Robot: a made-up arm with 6 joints.
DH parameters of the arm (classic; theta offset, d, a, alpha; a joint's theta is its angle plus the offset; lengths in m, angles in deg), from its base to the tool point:
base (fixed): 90 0.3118 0.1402 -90
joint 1: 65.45 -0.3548 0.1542 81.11
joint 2: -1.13 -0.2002 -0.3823 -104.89
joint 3: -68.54 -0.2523 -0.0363 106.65
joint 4: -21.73 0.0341 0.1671 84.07
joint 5: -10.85 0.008 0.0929 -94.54
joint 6: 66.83 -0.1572 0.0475 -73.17
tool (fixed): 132.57 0.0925 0 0
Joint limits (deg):
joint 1: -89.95..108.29
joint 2: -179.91..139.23
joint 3: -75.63..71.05
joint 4: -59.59..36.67
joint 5: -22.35..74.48
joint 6: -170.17..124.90
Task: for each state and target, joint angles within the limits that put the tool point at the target. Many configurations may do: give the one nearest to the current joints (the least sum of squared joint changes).
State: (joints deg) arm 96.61 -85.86 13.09 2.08 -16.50 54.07
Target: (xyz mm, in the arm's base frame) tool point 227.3 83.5 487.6
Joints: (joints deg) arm 56.46 -69.85 22.05 21.46 8.33 32.31
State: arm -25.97 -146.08 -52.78 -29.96 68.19 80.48
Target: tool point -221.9 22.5 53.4
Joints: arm 0.58 -154.27 -34.62 -59.59 72.76 93.64
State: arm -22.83 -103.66 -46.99 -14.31 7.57 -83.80
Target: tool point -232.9 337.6 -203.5
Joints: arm 2.59 -143.78 -75.63 7.16 43.74 -91.84
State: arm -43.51 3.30 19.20 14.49 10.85 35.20
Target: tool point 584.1 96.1 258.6
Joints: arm -50.24 8.77 21.93 22.75 20.49 26.22
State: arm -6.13 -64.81 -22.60 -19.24 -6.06 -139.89
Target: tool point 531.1 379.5 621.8
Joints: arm 34.50 -33.25 -36.85 -23.59 20.54 -139.91
